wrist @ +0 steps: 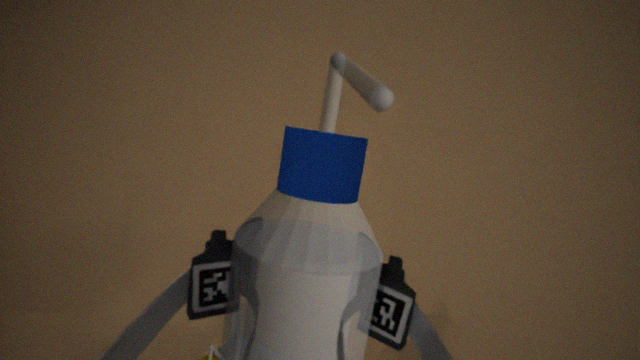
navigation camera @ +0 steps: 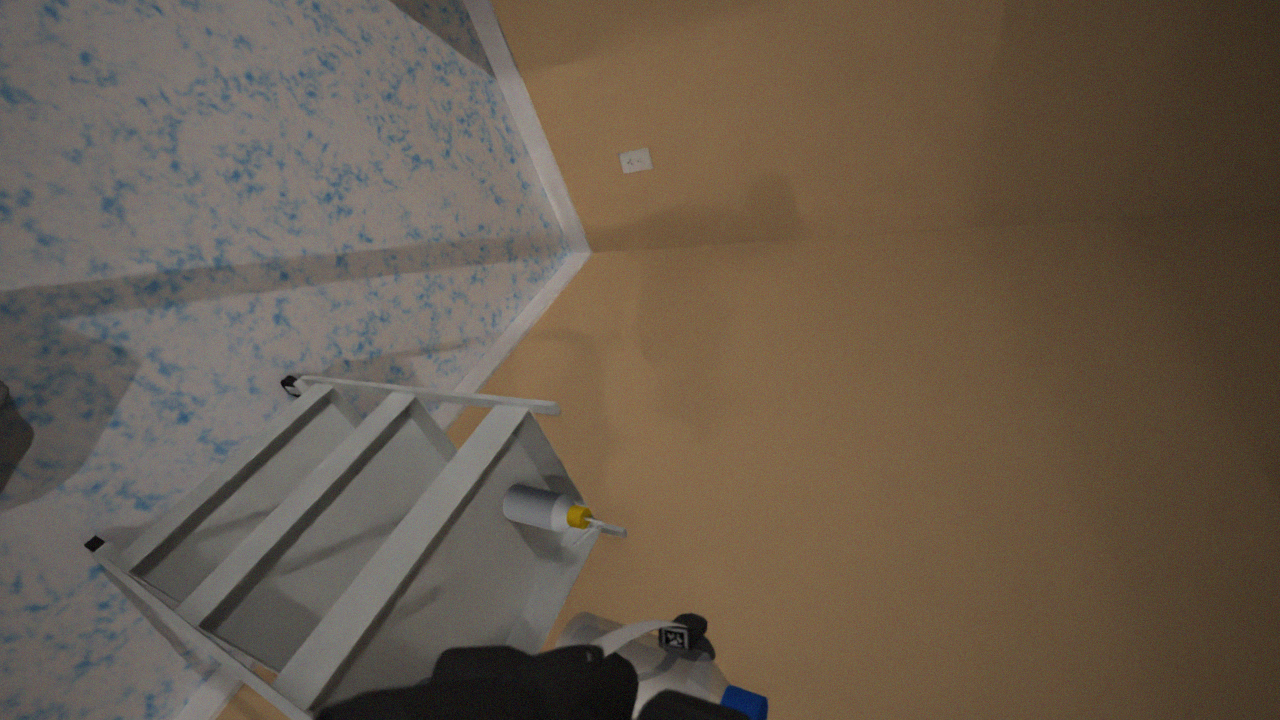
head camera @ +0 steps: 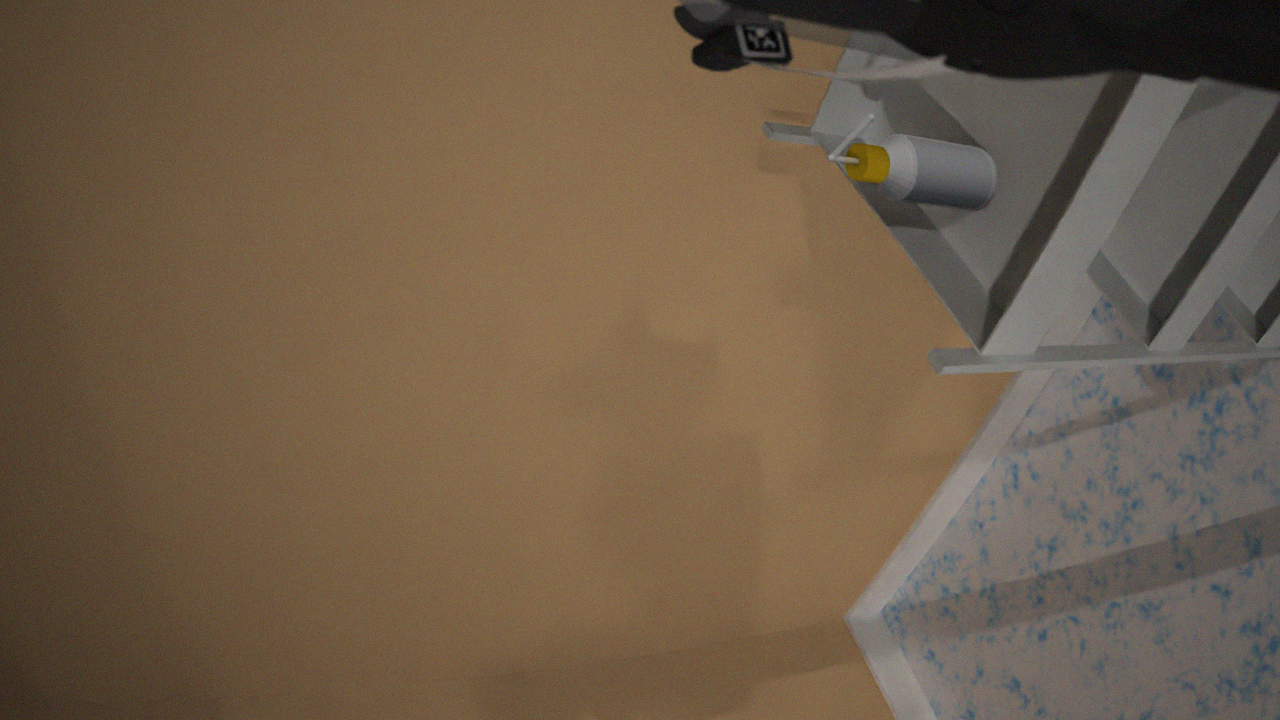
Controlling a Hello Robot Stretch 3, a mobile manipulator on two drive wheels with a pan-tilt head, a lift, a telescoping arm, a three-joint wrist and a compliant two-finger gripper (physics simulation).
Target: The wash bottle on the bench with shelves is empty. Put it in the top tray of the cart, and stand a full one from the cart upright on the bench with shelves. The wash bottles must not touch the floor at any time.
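Frame: origin at the robot's base, x ahead, y left, z up, level; millimetres.
Where they show: gripper, fingertip midpoint: (wrist: pixel 306 251) (navigation camera: pixel 689 683).
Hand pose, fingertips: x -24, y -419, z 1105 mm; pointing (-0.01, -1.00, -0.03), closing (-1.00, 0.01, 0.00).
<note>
Each offset is from my fingertips to the top centre of the thing. "pt": to the spot under its first point. Level surfaces: height alone.
My gripper (navigation camera: pixel 684 673) (wrist: pixel 306 251) is shut on the translucent, blue-capped wash bottle {dx -2, dy +56, dz +96 mm} (navigation camera: pixel 744 702) (wrist: pixel 310 320), a finger on each side of its body. The bottle is held in the air, slightly tilted in the wrist view. In the head view one marked finger shows at the top, by the cart's tray edge. The grey cart {pt dx +107, dy -88, dz -401 mm} (head camera: pixel 1087 214) (navigation camera: pixel 411 550) has a yellow-capped grey wash bottle {dx +103, dy -259, dz -268 mm} (head camera: pixel 948 170) (navigation camera: pixel 537 507) upright in its top tray. That bottle's cap {pt dx +110, dy -261, dz -288 mm} (wrist: pixel 210 357) peeks in at the wrist view's bottom edge. My arm hides part of the tray. The bench does not show.
The cart's lower trays {pt dx -13, dy -105, dz -707 mm} (navigation camera: pixel 308 528) stand under the top one. Tan walls meet in a corner behind the cart, with a white skirting (head camera: pixel 953 488) (navigation camera: pixel 537 147) and an outlet {dx +1259, dy -630, dz -647 mm} (navigation camera: pixel 635 160). The blue-speckled floor {dz -1104 mm} (head camera: pixel 1074 573) (navigation camera: pixel 268 179) lies below.
</note>
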